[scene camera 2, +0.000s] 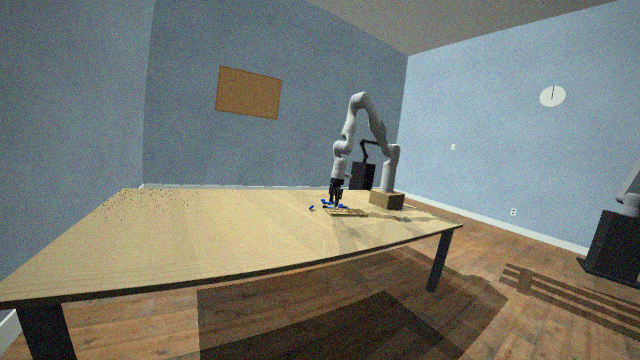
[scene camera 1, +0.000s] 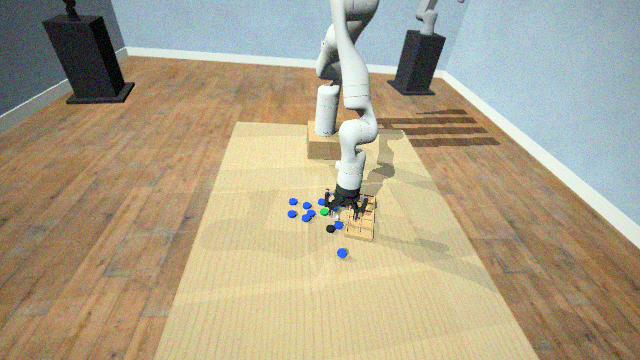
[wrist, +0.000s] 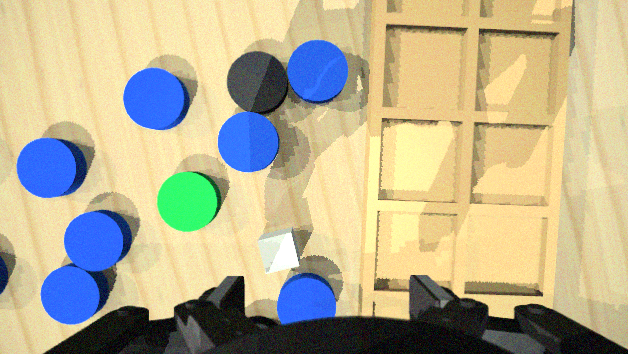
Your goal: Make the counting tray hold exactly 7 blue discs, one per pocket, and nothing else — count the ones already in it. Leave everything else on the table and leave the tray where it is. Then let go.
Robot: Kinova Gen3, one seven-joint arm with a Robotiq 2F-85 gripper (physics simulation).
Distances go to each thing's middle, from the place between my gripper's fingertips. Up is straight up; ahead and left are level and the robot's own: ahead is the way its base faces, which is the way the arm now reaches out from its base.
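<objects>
My gripper: 2 cm past the small white cube [wrist: 279, 251], 1 cm to the left of it, 2 cm above it. Wooden counting tray [scene camera 1: 362, 228]: 3 cm behind my hand, 8 cm to the left of it, 3 cm below it. Green disc [wrist: 187, 201]: 6 cm behind my hand, 4 cm to the right of it, 3 cm below it. Going by their middles, of the things named here the small white cube is the nearest to my gripper.
</objects>
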